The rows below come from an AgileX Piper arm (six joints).
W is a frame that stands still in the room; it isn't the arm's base.
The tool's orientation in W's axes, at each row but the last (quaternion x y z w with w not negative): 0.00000, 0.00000, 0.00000, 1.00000; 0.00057, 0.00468, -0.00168, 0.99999; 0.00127, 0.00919, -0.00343, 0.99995; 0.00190, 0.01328, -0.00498, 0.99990; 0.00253, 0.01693, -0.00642, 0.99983; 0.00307, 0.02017, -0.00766, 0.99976; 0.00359, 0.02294, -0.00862, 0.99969; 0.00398, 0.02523, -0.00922, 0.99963; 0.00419, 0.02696, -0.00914, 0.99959; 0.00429, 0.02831, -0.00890, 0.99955; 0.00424, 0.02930, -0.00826, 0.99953; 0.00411, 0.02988, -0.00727, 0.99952
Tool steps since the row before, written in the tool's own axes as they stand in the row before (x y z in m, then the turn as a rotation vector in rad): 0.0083, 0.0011, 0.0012, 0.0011, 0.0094, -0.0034; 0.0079, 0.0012, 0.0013, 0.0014, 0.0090, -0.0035; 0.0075, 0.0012, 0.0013, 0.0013, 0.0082, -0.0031; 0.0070, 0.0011, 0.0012, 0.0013, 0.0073, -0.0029; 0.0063, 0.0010, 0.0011, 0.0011, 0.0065, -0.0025; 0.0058, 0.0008, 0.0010, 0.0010, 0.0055, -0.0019; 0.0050, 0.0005, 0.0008, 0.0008, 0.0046, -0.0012; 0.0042, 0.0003, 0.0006, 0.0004, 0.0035, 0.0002; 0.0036, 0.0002, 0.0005, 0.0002, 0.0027, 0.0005; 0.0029, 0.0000, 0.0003, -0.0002, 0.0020, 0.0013; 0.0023, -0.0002, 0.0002, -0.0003, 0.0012, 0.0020; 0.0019, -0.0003, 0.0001, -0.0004, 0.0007, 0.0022
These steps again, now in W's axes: 0.0083, 0.0011, 0.0012, 0.0011, 0.0094, -0.0034; 0.0079, 0.0012, 0.0012, 0.0014, 0.0090, -0.0035; 0.0075, 0.0011, 0.0012, 0.0013, 0.0082, -0.0031; 0.0070, 0.0010, 0.0010, 0.0013, 0.0073, -0.0029; 0.0063, 0.0009, 0.0009, 0.0011, 0.0065, -0.0025; 0.0058, 0.0007, 0.0008, 0.0010, 0.0055, -0.0019; 0.0050, 0.0004, 0.0006, 0.0008, 0.0046, -0.0012; 0.0042, 0.0002, 0.0004, 0.0005, 0.0035, 0.0002; 0.0036, 0.0001, 0.0003, 0.0003, 0.0027, 0.0005; 0.0029, -0.0001, 0.0001, -0.0001, 0.0020, 0.0013; 0.0023, -0.0002, 0.0001, -0.0002, 0.0012, 0.0020; 0.0019, -0.0003, 0.0000, -0.0003, 0.0007, 0.0022
